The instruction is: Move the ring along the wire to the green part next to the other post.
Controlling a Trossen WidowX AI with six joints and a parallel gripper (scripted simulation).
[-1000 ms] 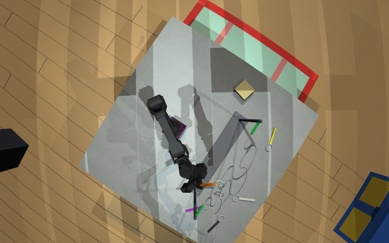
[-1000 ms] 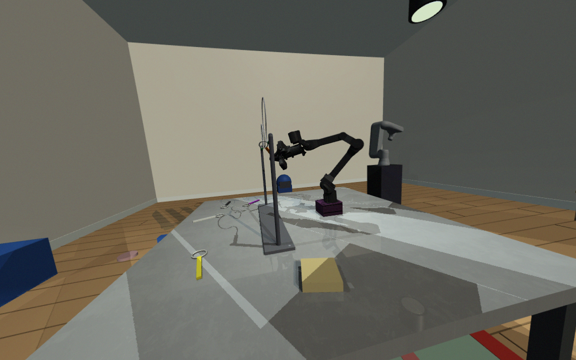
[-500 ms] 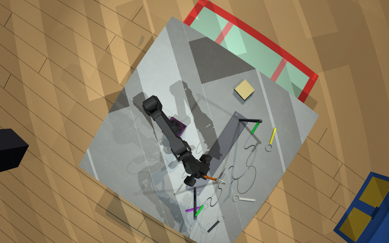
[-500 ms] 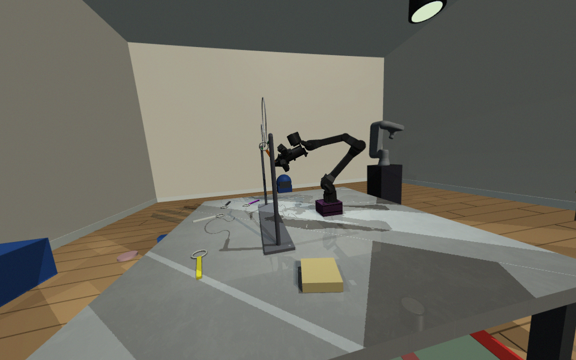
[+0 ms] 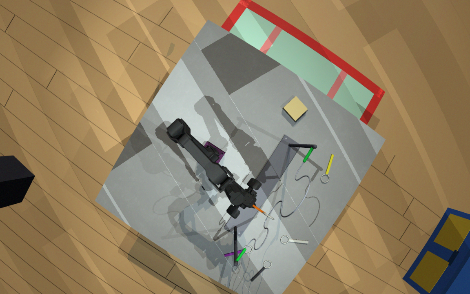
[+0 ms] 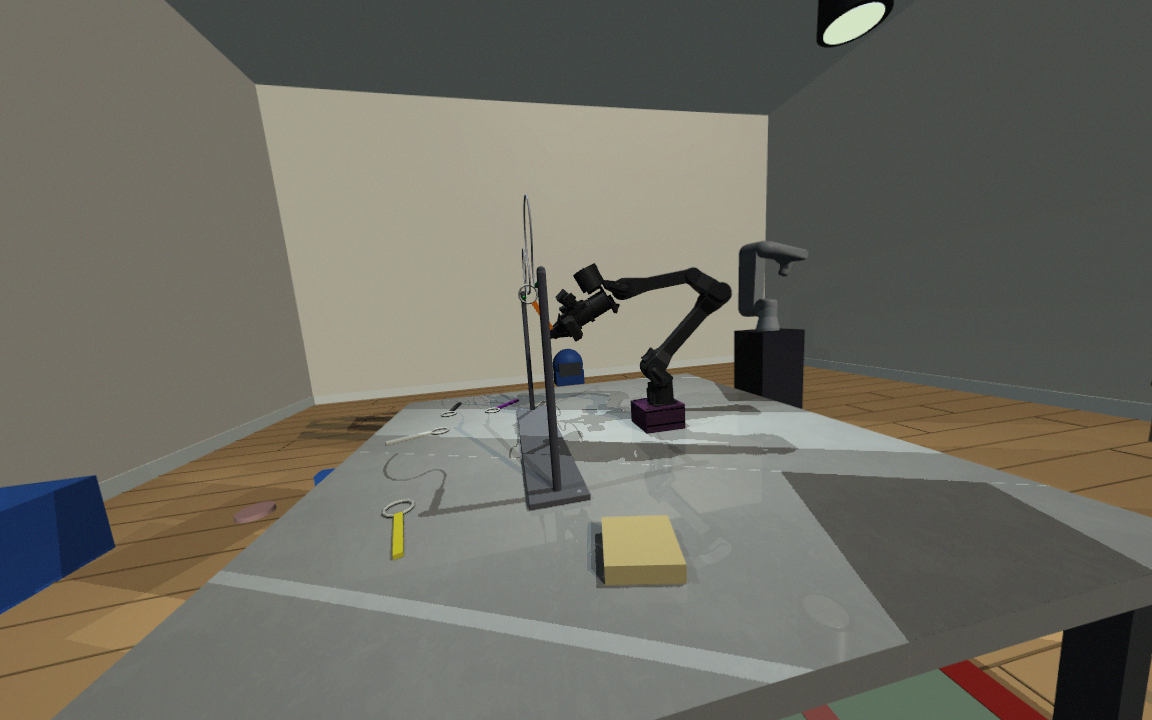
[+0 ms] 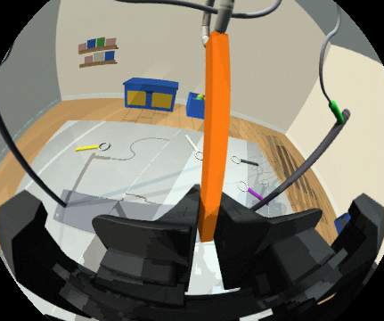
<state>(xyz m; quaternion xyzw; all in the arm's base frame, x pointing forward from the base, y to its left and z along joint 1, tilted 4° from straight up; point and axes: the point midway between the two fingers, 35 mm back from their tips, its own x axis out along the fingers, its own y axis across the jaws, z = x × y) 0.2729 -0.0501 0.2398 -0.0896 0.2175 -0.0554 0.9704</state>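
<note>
My gripper tip is now 8 cm below the ring with orange handle, 2 cm to the right of it and 1 cm short of it. Also, from my gripper tip: yellow-handled ring (36 cm to the left, 29 cm ahead, 27 cm below); then purple-handled ring (32 cm to the right, 27 cm below, 17 cm ahead); then tan block (54 cm to the left, 26 cm below, 8 cm behind).
</note>
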